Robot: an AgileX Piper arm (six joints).
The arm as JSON. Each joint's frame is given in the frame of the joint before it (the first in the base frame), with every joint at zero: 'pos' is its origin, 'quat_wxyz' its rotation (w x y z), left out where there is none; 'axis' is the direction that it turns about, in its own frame. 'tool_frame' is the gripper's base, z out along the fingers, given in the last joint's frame.
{
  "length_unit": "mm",
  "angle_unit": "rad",
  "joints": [
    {
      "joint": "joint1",
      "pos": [
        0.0,
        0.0,
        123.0
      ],
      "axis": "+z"
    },
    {
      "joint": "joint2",
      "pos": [
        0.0,
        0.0,
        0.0
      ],
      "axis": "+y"
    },
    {
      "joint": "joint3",
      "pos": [
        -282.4,
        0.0,
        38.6
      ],
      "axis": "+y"
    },
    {
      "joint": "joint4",
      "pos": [
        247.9,
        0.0,
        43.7
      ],
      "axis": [
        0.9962,
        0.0,
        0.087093
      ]
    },
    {
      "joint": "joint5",
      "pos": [
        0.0,
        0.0,
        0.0
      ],
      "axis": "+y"
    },
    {
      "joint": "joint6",
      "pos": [
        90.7,
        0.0,
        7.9
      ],
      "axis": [
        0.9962,
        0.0,
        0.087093
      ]
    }
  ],
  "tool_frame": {
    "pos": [
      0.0,
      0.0,
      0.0
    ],
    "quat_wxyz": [
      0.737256,
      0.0,
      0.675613,
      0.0
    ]
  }
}
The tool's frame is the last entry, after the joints.
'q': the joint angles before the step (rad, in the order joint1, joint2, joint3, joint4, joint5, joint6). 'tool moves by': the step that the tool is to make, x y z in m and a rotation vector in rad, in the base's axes. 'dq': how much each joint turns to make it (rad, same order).
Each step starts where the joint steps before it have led.
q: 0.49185, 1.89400, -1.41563, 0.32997, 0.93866, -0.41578
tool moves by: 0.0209, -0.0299, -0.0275, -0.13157, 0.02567, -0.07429
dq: -0.06813, 0.06530, -0.00191, -0.13289, 0.00432, 0.06482
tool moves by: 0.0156, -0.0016, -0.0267, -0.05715, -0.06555, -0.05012
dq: 0.00011, 0.06901, 0.00052, -0.09966, -0.11662, 0.08413
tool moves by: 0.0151, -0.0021, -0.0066, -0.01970, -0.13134, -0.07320
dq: 0.00002, 0.02368, 0.00003, -0.12538, -0.13897, 0.13825
